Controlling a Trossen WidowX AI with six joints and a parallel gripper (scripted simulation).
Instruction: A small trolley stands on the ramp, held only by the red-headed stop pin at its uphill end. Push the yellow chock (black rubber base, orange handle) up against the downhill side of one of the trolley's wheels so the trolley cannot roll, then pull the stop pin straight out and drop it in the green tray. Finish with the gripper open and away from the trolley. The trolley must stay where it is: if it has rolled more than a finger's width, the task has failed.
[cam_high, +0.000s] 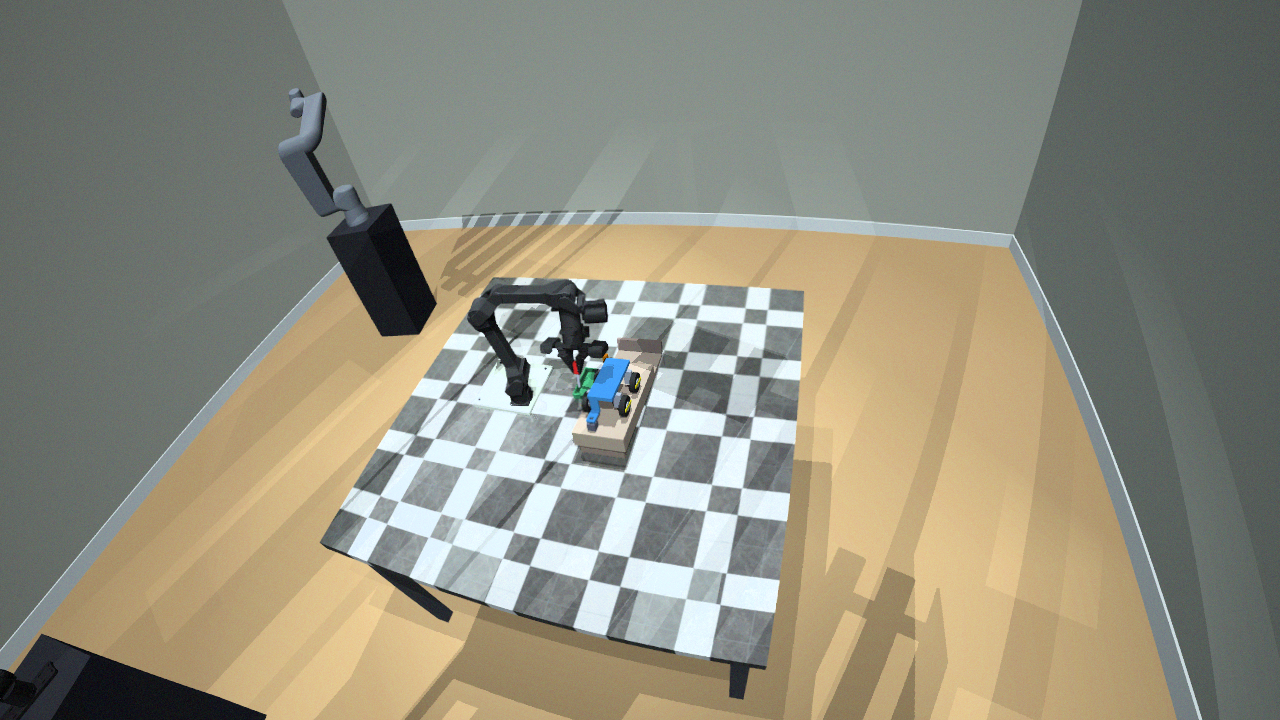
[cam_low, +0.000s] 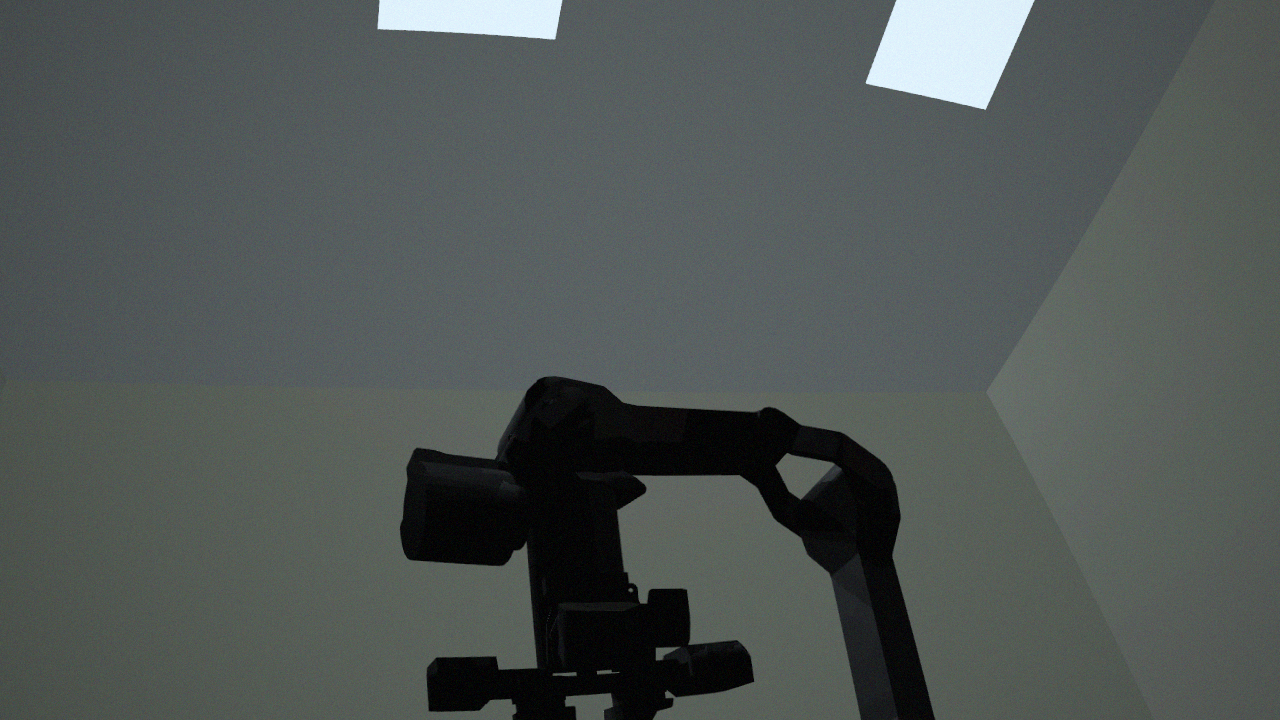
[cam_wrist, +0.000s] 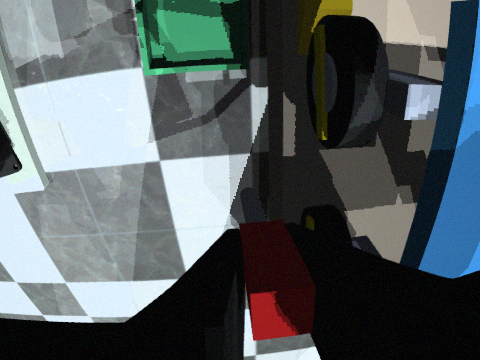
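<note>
The yellow chock is 70 mm to the left of my gripper tip, 70 mm below it and 60 mm ahead of it. Also, from my gripper tip: blue-topped trolley: 100 mm ahead, 40 mm below, 30 mm to the right; red-headed stop pin: right at my gripper tip.
</note>
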